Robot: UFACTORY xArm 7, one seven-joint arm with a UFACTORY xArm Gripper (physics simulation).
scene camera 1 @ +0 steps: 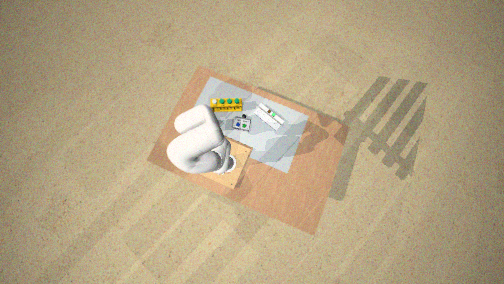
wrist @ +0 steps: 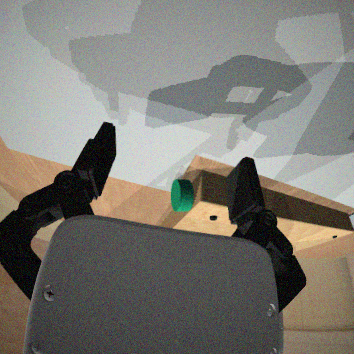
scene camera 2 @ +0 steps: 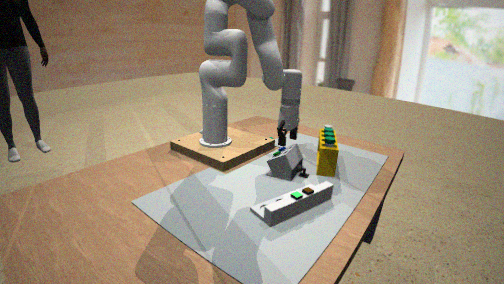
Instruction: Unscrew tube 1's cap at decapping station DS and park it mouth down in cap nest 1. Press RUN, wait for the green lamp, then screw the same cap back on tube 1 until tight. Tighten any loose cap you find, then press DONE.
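Where they show: gripper, fingertip midpoint: (wrist: pixel 177 152) (scene camera 2: pixel 287 142); arm's base, link origin: (scene camera 2: pixel 215 142).
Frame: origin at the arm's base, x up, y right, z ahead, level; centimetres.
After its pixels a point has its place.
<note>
My gripper (scene camera 2: pixel 287 137) @[x -1.2, y -23.2, z 17.8 cm] (wrist: pixel 177 152) @[x -1.2, y -23.2, z 17.8 cm] is open and empty above the mat, near the corner of the base board. A loose green cap (scene camera 2: pixel 272 138) @[x -0.2, y -20.2, z 12.2 cm] (wrist: pixel 183 195) @[x -0.8, y -20.6, z 12.8 cm] is beside that corner; in the wrist view it shows between and below the fingertips, nearer the right finger. Whether it touches the board is unclear. The yellow rack (scene camera 1: pixel 227 108) @[x -0.2, y -19.3, z 35.5 cm] (scene camera 2: pixel 327 161) @[x 2.0, y -10.4, z 42.3 cm] holds a white-topped tube (scene camera 1: pixel 214 101) @[x 8.6, y -26.8, z 33.3 cm] at one end and three green-capped positions. A white two-level block (scene camera 1: pixel 266 120) @[x -2.3, y 10.8, z 41.3 cm] (scene camera 2: pixel 300 204) @[x -0.4, y 13.6, z 47.5 cm] carries a lit green lamp (scene camera 1: pixel 273 114) @[x 2.1, y 13.5, z 46.2 cm] (scene camera 2: pixel 296 195) @[x 2.0, y 14.2, z 46.4 cm] and a dark brown one (scene camera 2: pixel 308 190) @[x 2.0, y 10.1, z 47.4 cm].
A grey sloped panel (scene camera 1: pixel 235 123) @[x 3.5, y -6.6, z 26.8 cm] (scene camera 2: pixel 285 165) @[x 1.6, y 1.0, z 33.7 cm] with blue and green buttons stands between the base board and the rack, with a small black part (scene camera 2: pixel 303 173) @[x -2.5, y -5.5, z 36.7 cm] beside it. The wooden base board (scene camera 1: pixel 242 170) (scene camera 2: pixel 190 149) @[x -0.1, y 11.6, z -0.6 cm] (wrist: pixel 220 222) @[x 0.1, y -14.8, z 10.5 cm] bears the arm. A grey mat (scene camera 2: pixel 220 240) @[x -3.3, y 33.9, z 40.8 cm] lies underneath.
</note>
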